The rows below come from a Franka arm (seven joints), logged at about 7 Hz.
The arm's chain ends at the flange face. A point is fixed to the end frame.
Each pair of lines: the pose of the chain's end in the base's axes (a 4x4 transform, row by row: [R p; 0 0 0 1], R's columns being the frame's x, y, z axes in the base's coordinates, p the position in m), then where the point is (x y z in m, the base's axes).
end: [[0.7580 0.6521 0.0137 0.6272], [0.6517 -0.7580 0.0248 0.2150], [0.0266 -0.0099 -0.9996 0.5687], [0 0 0 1]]
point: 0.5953 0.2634 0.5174
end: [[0.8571 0.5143 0.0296 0.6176], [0.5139 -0.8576 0.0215 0.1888], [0.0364 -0.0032 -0.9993 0.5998], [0 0 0 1]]
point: 0.5950 0.2419 0.5482
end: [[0.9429 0.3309 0.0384 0.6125], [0.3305 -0.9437 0.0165 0.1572], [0.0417 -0.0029 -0.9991 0.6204], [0 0 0 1]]
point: 0.6013 0.2138 0.5689
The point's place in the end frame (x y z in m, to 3 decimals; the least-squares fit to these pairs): 0.006 -0.057 0.052
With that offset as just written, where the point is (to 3 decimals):
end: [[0.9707 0.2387 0.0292 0.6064], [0.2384 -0.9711 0.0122 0.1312], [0.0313 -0.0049 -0.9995 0.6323], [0 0 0 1]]
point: 0.600 0.189 0.581
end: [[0.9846 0.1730 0.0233 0.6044], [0.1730 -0.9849 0.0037 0.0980], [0.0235 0.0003 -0.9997 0.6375], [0 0 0 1]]
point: 0.602 0.155 0.586
